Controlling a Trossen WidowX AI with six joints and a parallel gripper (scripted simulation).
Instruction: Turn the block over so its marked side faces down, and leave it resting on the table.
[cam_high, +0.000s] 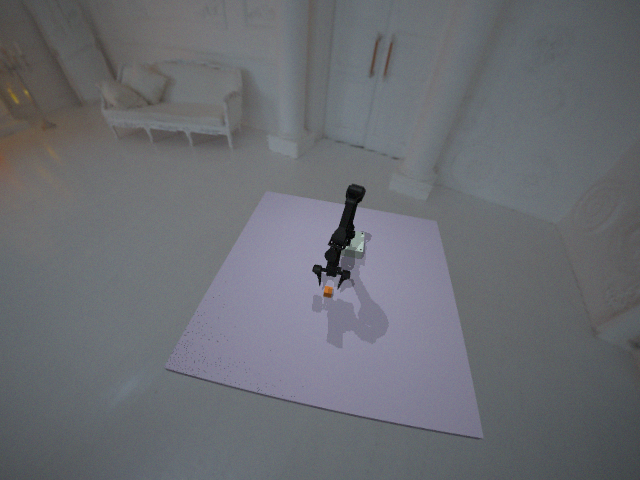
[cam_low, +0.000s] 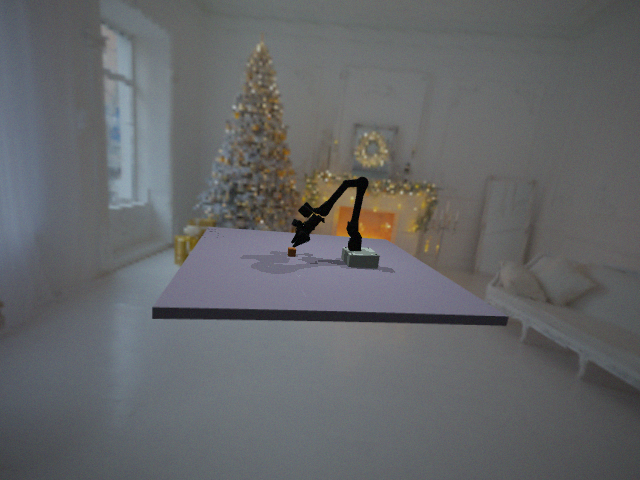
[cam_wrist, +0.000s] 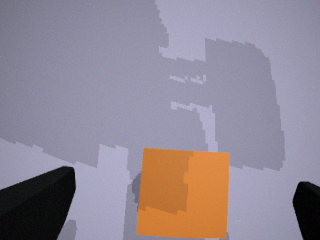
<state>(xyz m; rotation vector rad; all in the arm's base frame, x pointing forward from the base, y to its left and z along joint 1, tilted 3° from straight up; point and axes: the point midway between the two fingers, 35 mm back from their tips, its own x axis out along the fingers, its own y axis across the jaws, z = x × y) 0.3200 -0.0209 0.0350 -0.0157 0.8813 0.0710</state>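
Right now my gripper tip is 1 cm past the orange block and 4 cm above it.
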